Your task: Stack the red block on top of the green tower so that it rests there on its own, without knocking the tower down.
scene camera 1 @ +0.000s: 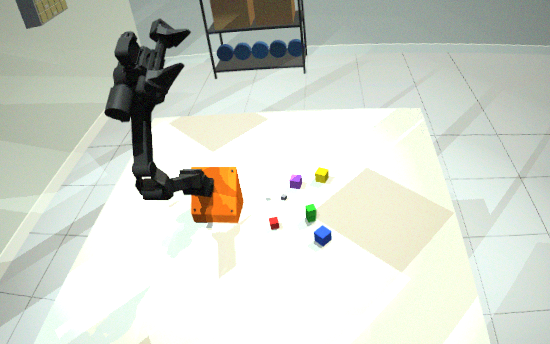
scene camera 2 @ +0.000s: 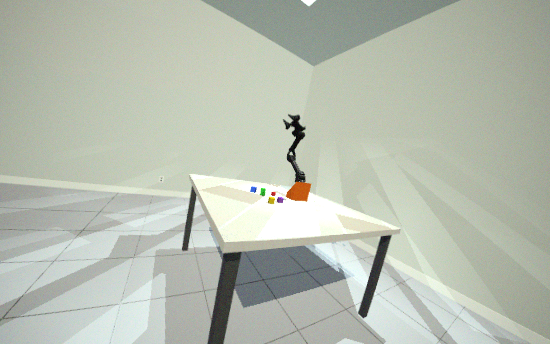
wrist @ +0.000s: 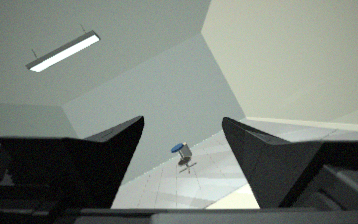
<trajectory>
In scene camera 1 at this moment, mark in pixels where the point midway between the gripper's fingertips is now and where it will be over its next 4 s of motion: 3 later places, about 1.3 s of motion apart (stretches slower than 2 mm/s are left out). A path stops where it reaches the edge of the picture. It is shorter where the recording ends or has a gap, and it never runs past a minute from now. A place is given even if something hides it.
My gripper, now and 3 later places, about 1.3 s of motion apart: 186, 47; 318, 133; 273, 216; 274, 224
</trajectory>
